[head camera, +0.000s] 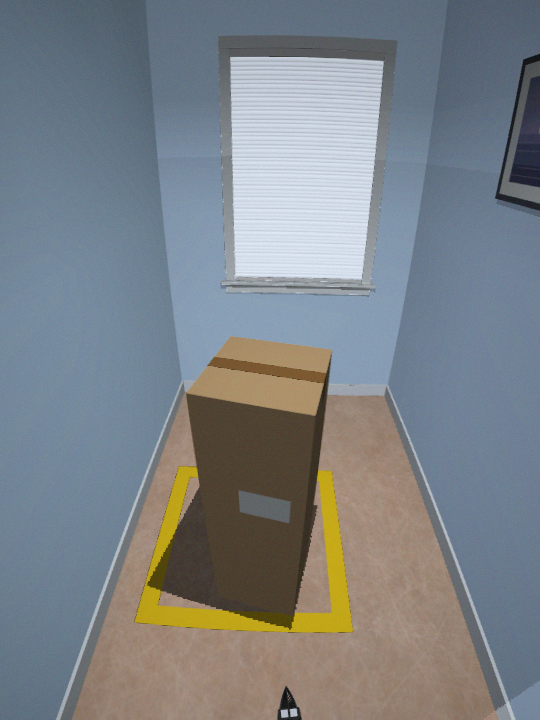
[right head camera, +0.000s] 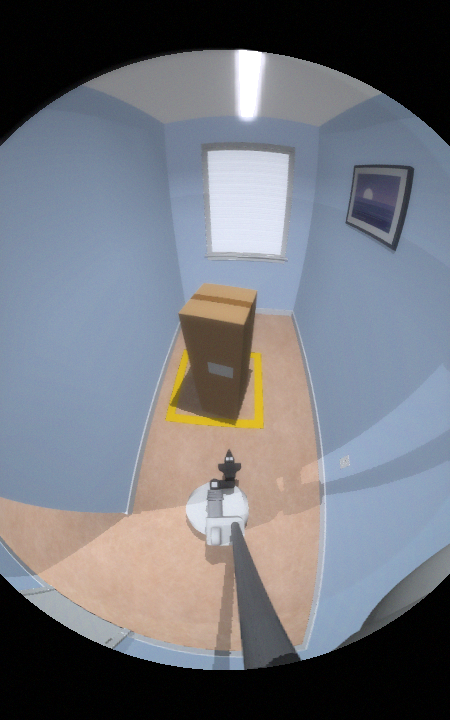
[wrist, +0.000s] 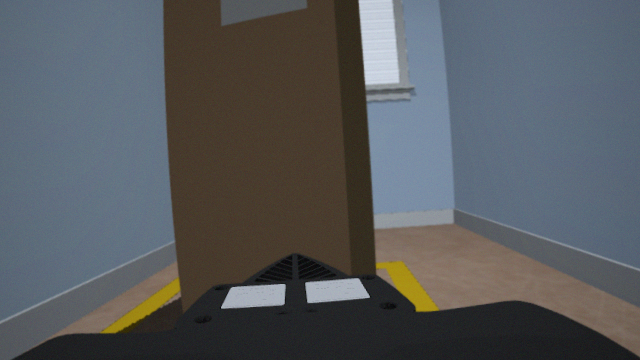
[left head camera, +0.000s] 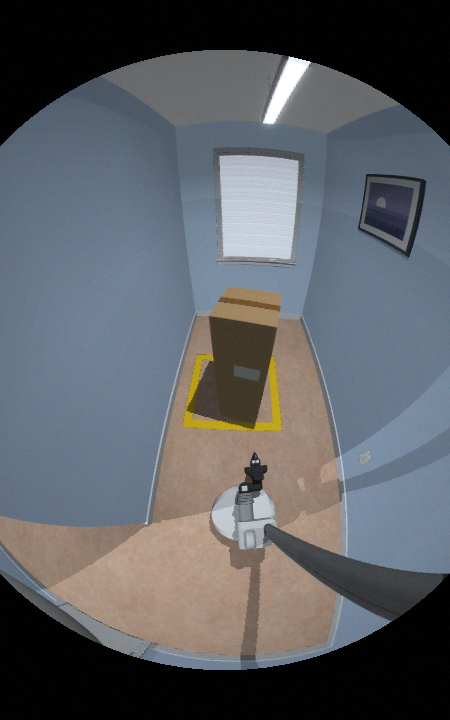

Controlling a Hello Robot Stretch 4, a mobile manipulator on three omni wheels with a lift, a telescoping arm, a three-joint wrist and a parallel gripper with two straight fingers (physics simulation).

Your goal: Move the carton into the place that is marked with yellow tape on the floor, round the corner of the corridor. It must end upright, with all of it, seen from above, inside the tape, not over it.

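Places are measured from the robot's base along level axes (x up, y right, z ahead), in centimetres.
Pixels of known places: gripper, fingertip midpoint: (head camera: 285,687) (right head camera: 228,448) (wrist: 296,277) (left head camera: 253,451).
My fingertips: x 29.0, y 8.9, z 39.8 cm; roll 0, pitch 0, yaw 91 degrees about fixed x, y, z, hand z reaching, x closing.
Behind a point stands the place of what it marks.
The brown carton (head camera: 261,453) @[x 85.6, y 5.1, z 76.7 cm] (left head camera: 244,345) @[x 85.6, y 4.0, z 77.1 cm] (right head camera: 217,339) @[x 88.1, y 5.5, z 76.6 cm] (wrist: 265,150) @[x 37.9, y 5.2, z 76.7 cm] stands upright, turned a little against the yellow tape (head camera: 334,552) @[x -2.8, y 39.4, z 98.7 cm] (left head camera: 274,398) @[x -2.7, y 38.8, z 95.3 cm] (right head camera: 258,392) @[x -2.7, y 39.7, z 98.6 cm] (wrist: 410,285) @[x -2.7, y 42.8, z 121.2 cm]. Most of its base lies within the tape outline. Its near right bottom corner is at or slightly over the inner edge of the front strip; shadow there makes the exact line hard to tell. The left, right and back strips show floor between them and the carton. My gripper (head camera: 285,690) @[x 29.0, y 8.9, z 39.8 cm] (left head camera: 254,455) @[x 29.0, y 8.9, z 39.8 cm] (right head camera: 229,452) @[x 29.0, y 8.9, z 39.8 cm] (wrist: 296,277) @[x 29.0, y 8.9, z 39.8 cm] is shut and empty, low in front of the carton, apart from it.
The left wall (head camera: 81,348) @[x 93.4, y -53.6, z 121.6 cm] and right wall (head camera: 482,378) @[x 78.6, y 92.9, z 113.8 cm] run along both sides, and the window (head camera: 305,168) @[x 144.6, y 39.2, z 222.5 cm] is in the end wall. The left wall's corner (left head camera: 146,523) @[x 5.9, y -68.4, z -11.3 cm] is at the near left. A white round disc (left head camera: 222,512) @[x 18.7, y -13.2, z 1.5 cm] (right head camera: 196,509) @[x 18.7, y -13.0, z -0.3 cm] is beneath the wrist.
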